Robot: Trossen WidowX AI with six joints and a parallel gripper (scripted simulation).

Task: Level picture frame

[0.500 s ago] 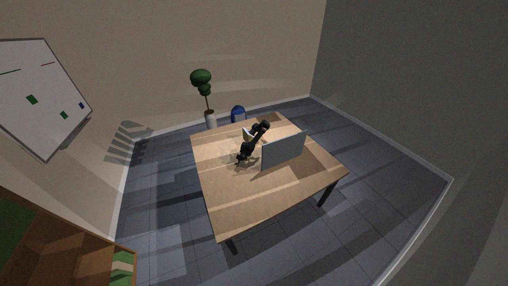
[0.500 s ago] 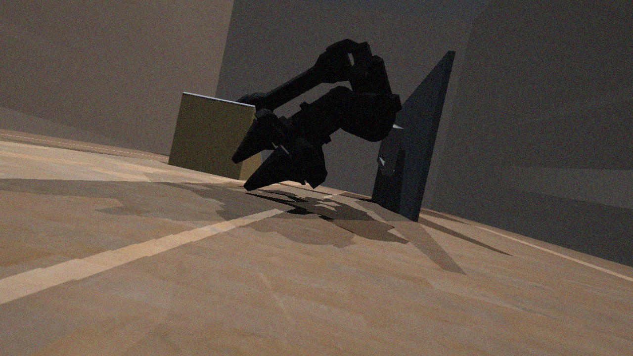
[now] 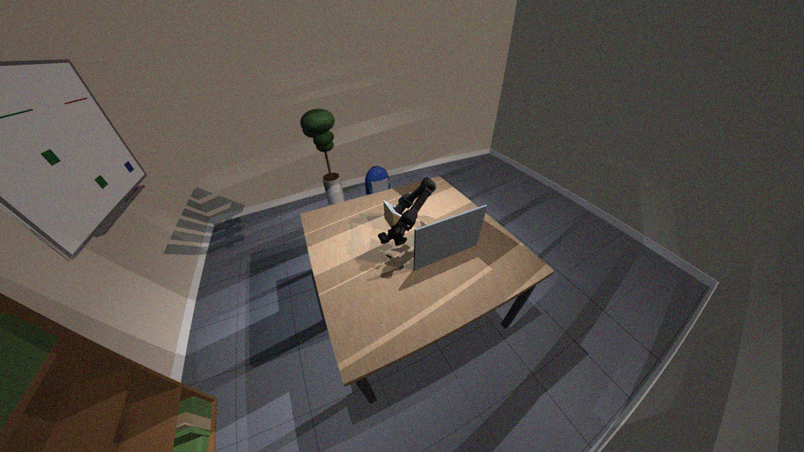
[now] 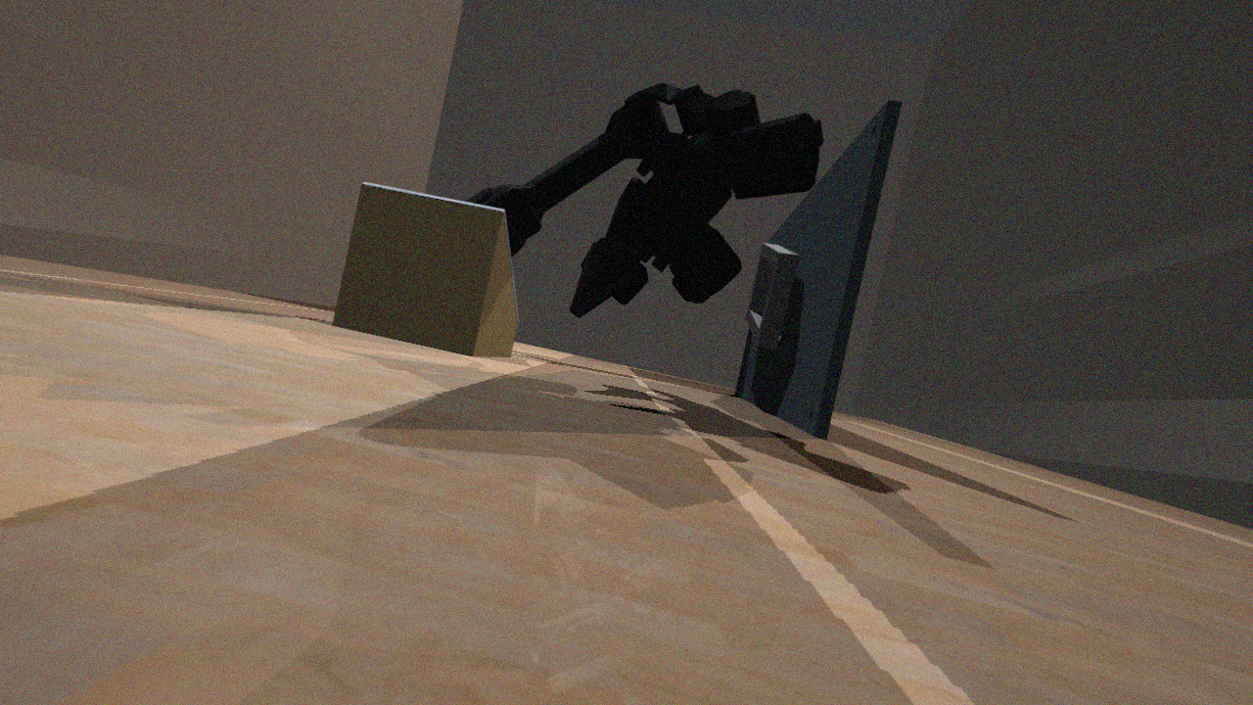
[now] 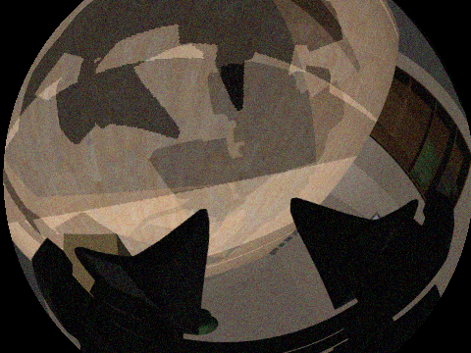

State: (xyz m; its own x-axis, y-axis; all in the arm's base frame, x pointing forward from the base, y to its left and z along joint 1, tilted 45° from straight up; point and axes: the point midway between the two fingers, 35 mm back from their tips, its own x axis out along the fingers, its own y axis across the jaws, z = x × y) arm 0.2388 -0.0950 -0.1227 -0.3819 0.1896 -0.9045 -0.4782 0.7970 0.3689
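My gripper tip is 180 mm short of the picture frame, 350 mm to the right of it and 100 mm below it. Also, from my gripper tip: wall panel 190 mm ahead, 340 mm to the left, 90 mm above.
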